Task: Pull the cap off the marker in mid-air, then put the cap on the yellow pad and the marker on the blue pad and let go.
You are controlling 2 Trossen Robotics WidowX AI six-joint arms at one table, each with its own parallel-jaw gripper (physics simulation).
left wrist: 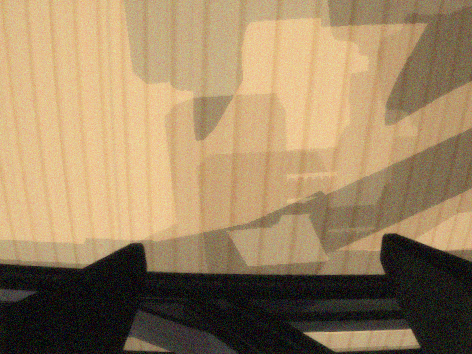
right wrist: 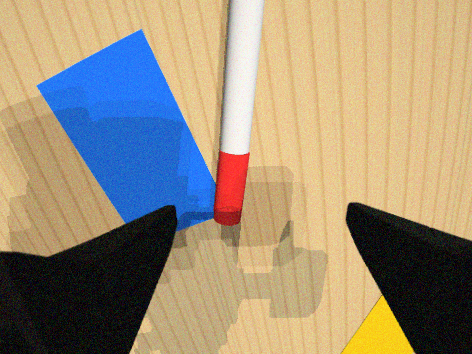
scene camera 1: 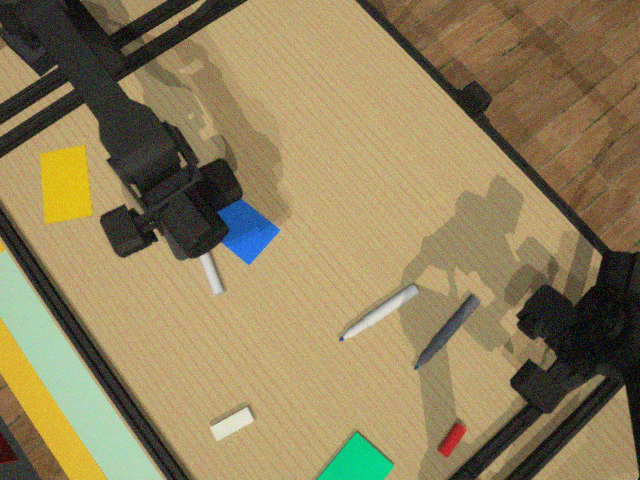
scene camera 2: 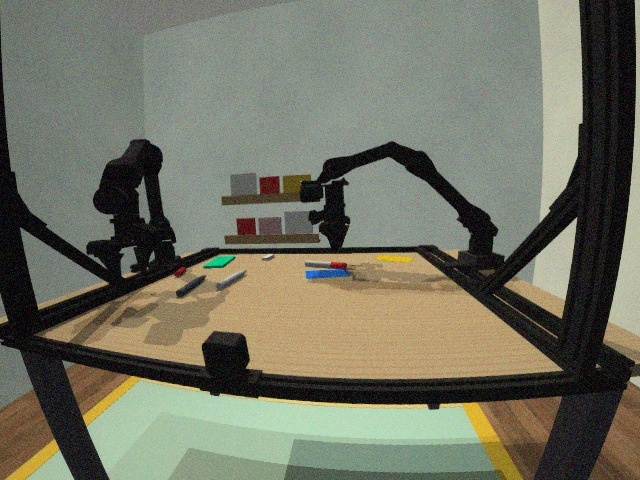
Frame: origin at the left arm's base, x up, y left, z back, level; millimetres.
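Where they show: left gripper, fingertip midpoint: (left wrist: 263, 252) (scene camera 1: 548, 353) (scene camera 2: 131, 278); right gripper, fingertip midpoint: (right wrist: 260, 213) (scene camera 2: 337, 250); left arm's base at its link origin: (scene camera 2: 165, 259); right arm's base at its link origin: (scene camera 2: 480, 253).
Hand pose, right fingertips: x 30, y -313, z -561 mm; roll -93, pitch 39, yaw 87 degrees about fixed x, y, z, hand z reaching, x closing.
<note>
Things, the pixels of their top centre, and the offset from my right fingertips.
- white marker at its top centre: (right wrist: 237, 116) (scene camera 1: 202, 252) (scene camera 2: 324, 261) dz +37, dx -37, dy +18 mm
- table with its red cap, top centre: (right wrist: 229, 192) (scene camera 2: 338, 262) dz +6, dx -36, dy -16 mm
- blue pad at its top centre: (right wrist: 139, 153) (scene camera 1: 234, 223) (scene camera 2: 327, 273) dz +60, dx -54, dy -48 mm
- yellow pad at its top centre: (right wrist: 389, 338) (scene camera 1: 65, 183) (scene camera 2: 394, 258) dz -225, dx -54, dy -9 mm
- white pen at its top centre: (scene camera 1: 378, 313) (scene camera 2: 233, 274) dz +322, dx -36, dy +10 mm
- dark pen at its top centre: (scene camera 1: 447, 333) (scene camera 2: 193, 280) dz +429, dx -36, dy +1 mm
- small red piece at its top centre: (scene camera 1: 453, 440) (scene camera 2: 179, 269) dz +484, dx -34, dy +146 mm
- white block at its top centre: (scene camera 1: 232, 424) (scene camera 2: 268, 255) dz +178, dx -43, dy +237 mm
- green pad at its top centre: (scene camera 2: 220, 260) dz +357, dx -47, dy +267 mm
The white marker (scene camera 1: 212, 274) (scene camera 2: 317, 264) (right wrist: 242, 75) lies on the table with its red cap (scene camera 2: 338, 265) (right wrist: 231, 182) on. The cap end is beside a corner of the blue pad (scene camera 1: 250, 242) (scene camera 2: 320, 274) (right wrist: 145, 120); in scene camera 1 the right gripper hides the cap. The yellow pad (scene camera 1: 66, 184) (scene camera 2: 394, 258) (right wrist: 380, 332) lies flat and bare. My right gripper (scene camera 2: 336, 246) (right wrist: 260, 213) is open and empty above the table, the cap showing between its fingertips in the right wrist view. My left gripper (scene camera 1: 527, 347) (left wrist: 263, 252) is open and empty, far from the marker.
A white pen (scene camera 1: 379, 312) (scene camera 2: 231, 279), a dark pen (scene camera 1: 447, 331) (scene camera 2: 191, 285), a small red piece (scene camera 1: 452, 439) (scene camera 2: 179, 271), a white block (scene camera 1: 232, 423) (scene camera 2: 267, 256) and a green pad (scene camera 1: 356, 459) (scene camera 2: 219, 261) lie on the table. Black frame rails border the table.
</note>
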